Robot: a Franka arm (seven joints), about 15 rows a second.
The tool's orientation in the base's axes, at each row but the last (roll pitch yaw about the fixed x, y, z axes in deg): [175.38, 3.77, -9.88]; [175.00, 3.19, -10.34]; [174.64, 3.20, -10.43]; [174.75, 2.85, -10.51]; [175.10, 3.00, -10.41]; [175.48, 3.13, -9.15]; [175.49, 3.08, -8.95]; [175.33, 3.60, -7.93]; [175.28, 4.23, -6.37]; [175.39, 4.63, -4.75]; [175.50, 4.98, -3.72]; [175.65, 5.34, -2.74]
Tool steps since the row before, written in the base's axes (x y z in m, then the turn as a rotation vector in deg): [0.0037, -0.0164, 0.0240, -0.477, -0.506, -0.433]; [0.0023, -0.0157, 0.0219, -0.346, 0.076, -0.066]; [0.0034, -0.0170, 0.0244, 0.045, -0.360, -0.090]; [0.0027, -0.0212, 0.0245, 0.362, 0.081, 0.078]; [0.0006, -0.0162, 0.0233, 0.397, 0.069, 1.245]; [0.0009, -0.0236, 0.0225, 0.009, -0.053, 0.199]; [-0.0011, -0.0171, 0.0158, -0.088, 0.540, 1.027]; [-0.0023, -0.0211, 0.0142, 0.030, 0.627, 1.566]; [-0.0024, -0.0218, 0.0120, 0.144, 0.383, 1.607]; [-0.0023, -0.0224, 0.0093, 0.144, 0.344, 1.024]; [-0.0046, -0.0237, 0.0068, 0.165, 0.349, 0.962]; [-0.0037, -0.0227, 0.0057, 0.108, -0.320, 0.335]
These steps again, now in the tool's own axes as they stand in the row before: [0.0049, 0.0174, -0.0230, -0.354, 0.542, 0.503]; [0.0039, 0.0169, -0.0208, -0.350, -0.020, 0.084]; [0.0050, 0.0183, -0.0231, 0.114, 0.337, 0.116]; [0.0053, 0.0225, -0.0228, 0.337, -0.136, -0.108]; [0.0023, 0.0178, -0.0220, 0.312, -0.031, -1.270]; [0.0034, 0.0249, -0.0208, 0.006, 0.066, -0.195]; [0.0007, 0.0183, -0.0145, -0.226, -0.438, -1.054]; [-0.0003, 0.0223, -0.0124, -0.155, -0.496, -1.605]; [-0.0009, 0.0228, -0.0101, -0.018, -0.263, -1.637]; [-0.0012, 0.0232, -0.0074, 0.032, -0.271, -1.055]; [-0.0036, 0.0244, -0.0046, 0.058, -0.282, -0.996]; [-0.0031, 0.0232, -0.0037, 0.091, 0.340, -0.320]
